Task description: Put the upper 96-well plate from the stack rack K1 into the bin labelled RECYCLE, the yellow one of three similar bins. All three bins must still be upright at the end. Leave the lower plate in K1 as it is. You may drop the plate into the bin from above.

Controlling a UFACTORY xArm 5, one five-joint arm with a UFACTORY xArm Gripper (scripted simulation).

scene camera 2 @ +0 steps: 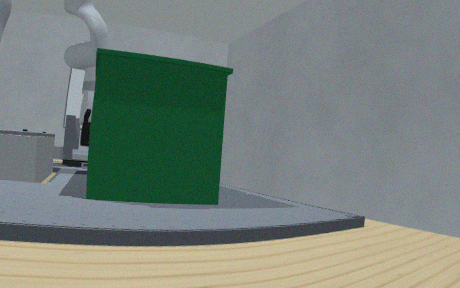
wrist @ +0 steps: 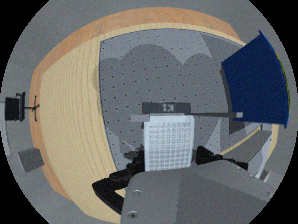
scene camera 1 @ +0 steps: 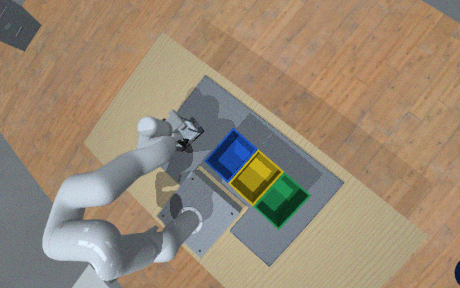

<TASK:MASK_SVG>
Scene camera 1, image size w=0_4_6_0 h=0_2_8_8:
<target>blue bin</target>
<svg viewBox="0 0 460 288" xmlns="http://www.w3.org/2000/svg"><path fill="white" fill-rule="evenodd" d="M234 128L231 129L205 160L227 183L258 150Z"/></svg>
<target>yellow bin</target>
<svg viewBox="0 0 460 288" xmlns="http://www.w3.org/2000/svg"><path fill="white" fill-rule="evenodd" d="M259 149L228 183L252 206L284 173L282 169Z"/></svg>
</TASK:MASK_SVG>
